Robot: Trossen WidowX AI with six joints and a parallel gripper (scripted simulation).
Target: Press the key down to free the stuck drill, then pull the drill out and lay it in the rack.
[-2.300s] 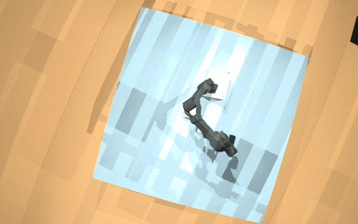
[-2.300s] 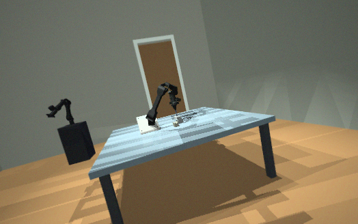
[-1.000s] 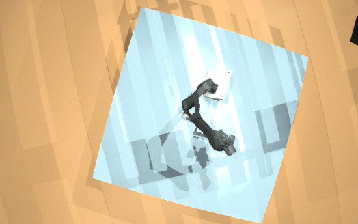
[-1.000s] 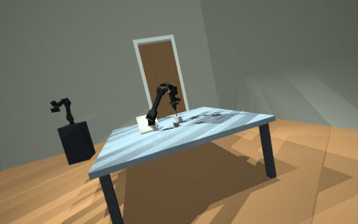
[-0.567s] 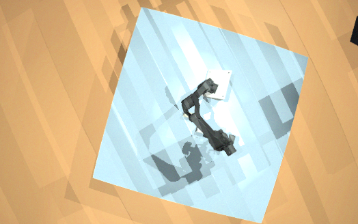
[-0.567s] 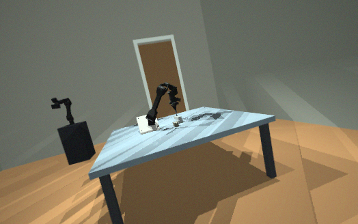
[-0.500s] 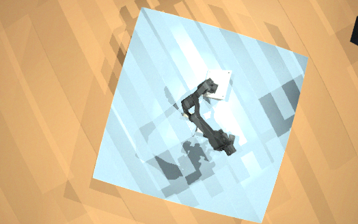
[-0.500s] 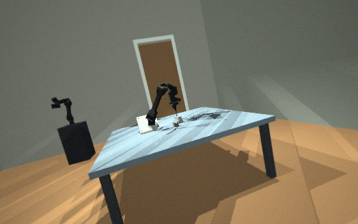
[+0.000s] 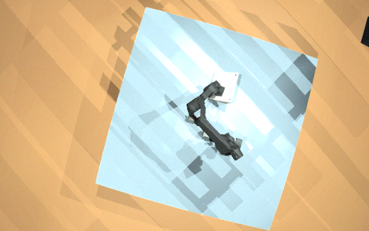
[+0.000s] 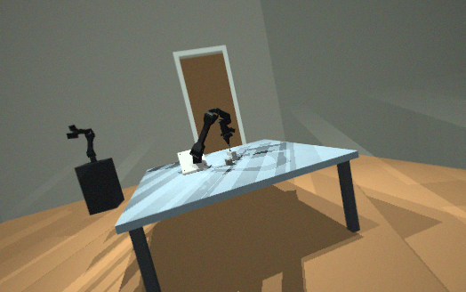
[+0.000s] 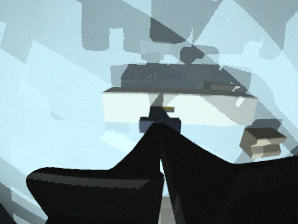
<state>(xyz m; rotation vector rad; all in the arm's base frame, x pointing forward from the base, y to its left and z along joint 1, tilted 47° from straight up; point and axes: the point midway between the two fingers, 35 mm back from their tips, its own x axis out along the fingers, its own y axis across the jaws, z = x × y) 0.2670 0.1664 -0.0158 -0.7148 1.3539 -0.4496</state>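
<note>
Right now my gripper tip is 3 cm above the dark stub. The rest, counted from my gripper tip: pale grey holder block: 8 cm below, 4 cm to the right; then drill: 7 cm below, 6 cm to the right.
</note>
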